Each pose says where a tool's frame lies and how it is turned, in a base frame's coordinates. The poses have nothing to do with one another.
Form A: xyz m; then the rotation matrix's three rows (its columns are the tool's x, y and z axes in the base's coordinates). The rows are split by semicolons.
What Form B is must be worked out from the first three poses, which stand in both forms.
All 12 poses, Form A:
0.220, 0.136, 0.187; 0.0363, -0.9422, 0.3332; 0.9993, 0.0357, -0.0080; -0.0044, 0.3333, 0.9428
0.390, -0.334, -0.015; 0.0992, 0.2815, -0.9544; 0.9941, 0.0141, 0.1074; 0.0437, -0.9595, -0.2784
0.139, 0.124, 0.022; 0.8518, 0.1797, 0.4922; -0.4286, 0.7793, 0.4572; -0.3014, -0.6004, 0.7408
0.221, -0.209, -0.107; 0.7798, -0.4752, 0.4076; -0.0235, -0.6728, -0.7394; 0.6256, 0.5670, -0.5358
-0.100, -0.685, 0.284; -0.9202, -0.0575, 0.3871; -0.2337, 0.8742, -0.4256; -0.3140, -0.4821, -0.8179
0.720, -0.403, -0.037; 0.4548, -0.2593, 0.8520; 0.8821, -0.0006, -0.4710; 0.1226, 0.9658, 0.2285
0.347, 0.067, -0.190; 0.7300, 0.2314, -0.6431; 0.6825, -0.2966, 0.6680; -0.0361, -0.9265, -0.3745
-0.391, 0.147, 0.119; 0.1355, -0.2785, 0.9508; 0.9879, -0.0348, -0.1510; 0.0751, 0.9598, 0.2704
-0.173, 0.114, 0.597; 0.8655, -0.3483, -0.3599; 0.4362, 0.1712, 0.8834; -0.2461, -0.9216, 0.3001
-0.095, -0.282, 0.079; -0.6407, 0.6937, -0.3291; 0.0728, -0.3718, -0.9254; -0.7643, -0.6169, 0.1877
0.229, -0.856, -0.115; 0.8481, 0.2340, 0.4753; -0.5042, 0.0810, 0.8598; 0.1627, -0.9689, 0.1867
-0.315, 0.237, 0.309; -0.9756, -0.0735, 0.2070; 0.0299, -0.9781, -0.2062; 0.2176, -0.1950, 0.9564
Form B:
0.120, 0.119, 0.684, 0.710, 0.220, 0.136, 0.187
-0.584, -0.546, 0.390, 0.457, 0.390, -0.334, -0.015
-0.288, 0.216, -0.166, 0.918, 0.139, 0.124, 0.022
0.864, -0.144, 0.299, 0.378, 0.221, -0.209, -0.107
-0.077, 0.950, -0.239, 0.184, -0.100, -0.685, 0.284
0.554, 0.281, 0.440, 0.649, 0.720, -0.403, -0.037
-0.775, -0.295, 0.219, 0.515, 0.347, 0.067, -0.190
0.474, 0.374, 0.541, 0.585, -0.391, 0.147, 0.119
-0.590, -0.037, 0.257, 0.764, -0.173, 0.114, 0.597
0.369, 0.520, -0.742, 0.209, -0.095, -0.282, 0.079
-0.629, 0.107, -0.254, 0.727, 0.229, -0.856, -0.115
0.107, -0.101, 0.989, 0.026, -0.315, 0.237, 0.309

